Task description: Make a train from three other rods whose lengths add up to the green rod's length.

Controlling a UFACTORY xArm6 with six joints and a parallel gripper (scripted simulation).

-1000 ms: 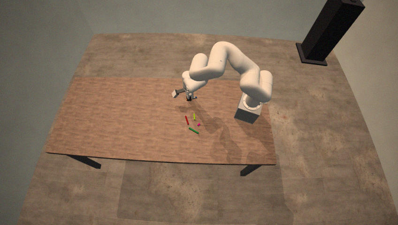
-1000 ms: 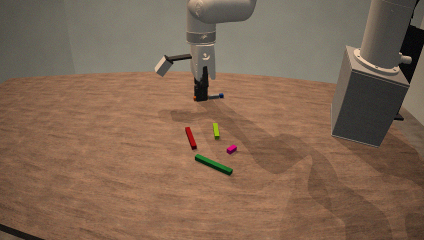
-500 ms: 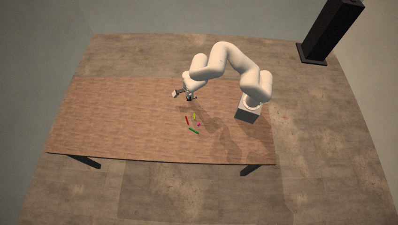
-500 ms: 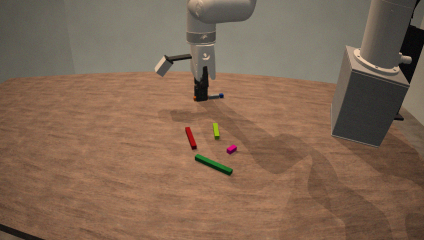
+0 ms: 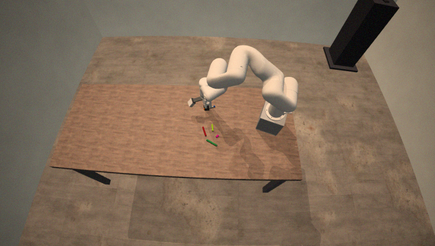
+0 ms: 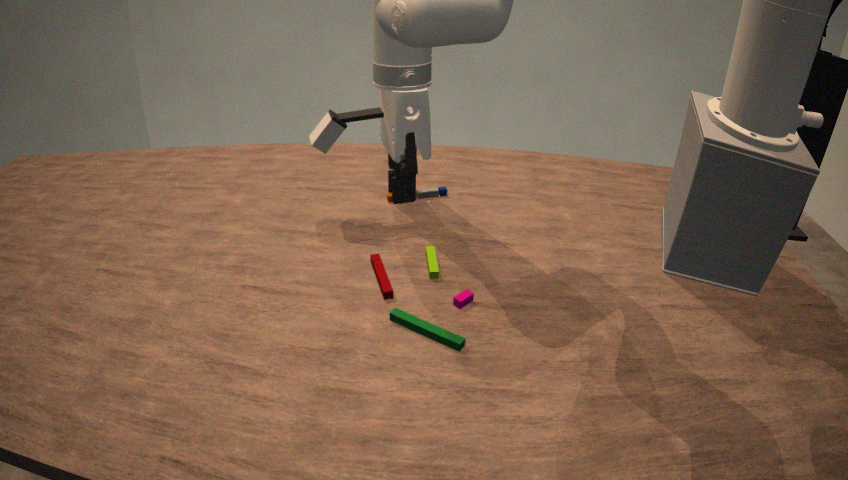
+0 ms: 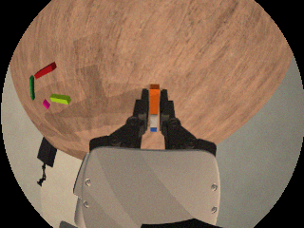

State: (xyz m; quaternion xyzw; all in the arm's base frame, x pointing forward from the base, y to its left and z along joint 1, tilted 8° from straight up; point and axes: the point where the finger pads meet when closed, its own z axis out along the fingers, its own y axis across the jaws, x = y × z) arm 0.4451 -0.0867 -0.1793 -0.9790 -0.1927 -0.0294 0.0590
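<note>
Now: hand 2 cm above the orange rod. From my hand the other things lie so: small blue rod (6 cm behind, 2 cm to the right, 2 cm below); then grey rod (3 cm behind, 1 cm to the right, 2 cm below); then lime rod (6 cm behind, 15 cm to the left, 2 cm below).
</note>
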